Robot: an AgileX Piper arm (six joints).
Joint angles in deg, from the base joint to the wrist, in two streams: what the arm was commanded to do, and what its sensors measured. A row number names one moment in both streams.
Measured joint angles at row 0:
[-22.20 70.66 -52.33 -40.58 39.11 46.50]
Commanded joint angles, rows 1 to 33:
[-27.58 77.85 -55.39 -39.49 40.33 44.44]
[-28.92 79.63 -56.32 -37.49 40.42 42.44]
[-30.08 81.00 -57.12 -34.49 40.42 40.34]
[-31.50 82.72 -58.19 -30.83 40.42 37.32]
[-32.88 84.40 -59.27 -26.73 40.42 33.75]
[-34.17 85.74 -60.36 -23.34 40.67 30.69]
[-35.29 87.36 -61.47 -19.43 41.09 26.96]
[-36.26 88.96 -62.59 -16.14 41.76 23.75]
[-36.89 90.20 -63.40 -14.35 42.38 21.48]
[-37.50 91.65 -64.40 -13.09 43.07 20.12]
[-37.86 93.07 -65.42 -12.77 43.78 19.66]
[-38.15 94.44 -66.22 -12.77 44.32 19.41]
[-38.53 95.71 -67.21 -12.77 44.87 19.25]
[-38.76 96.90 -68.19 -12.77 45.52 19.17]
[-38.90 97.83 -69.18 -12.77 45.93 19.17]
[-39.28 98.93 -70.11 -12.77 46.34 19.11]
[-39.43 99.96 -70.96 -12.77 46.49 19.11]
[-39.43 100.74 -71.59 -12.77 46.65 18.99]
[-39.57 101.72 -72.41 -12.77 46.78 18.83]
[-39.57 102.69 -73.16 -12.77 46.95 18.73]
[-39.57 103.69 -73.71 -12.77 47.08 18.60]
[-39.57 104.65 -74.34 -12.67 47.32 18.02]
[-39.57 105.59 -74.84 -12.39 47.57 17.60]
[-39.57 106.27 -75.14 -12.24 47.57 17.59]
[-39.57 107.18 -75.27 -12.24 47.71 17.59]
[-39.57 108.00 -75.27 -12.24 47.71 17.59]
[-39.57 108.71 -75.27 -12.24 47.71 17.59]
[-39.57 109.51 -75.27 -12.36 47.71 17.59]
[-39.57 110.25 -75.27 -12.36 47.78 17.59]
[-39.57 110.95 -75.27 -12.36 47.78 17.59]
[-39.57 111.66 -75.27 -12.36 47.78 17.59]
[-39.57 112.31 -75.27 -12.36 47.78 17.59]
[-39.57 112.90 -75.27 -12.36 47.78 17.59]
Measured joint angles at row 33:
[-39.23 110.84 -74.77 -12.48 47.55 17.98]
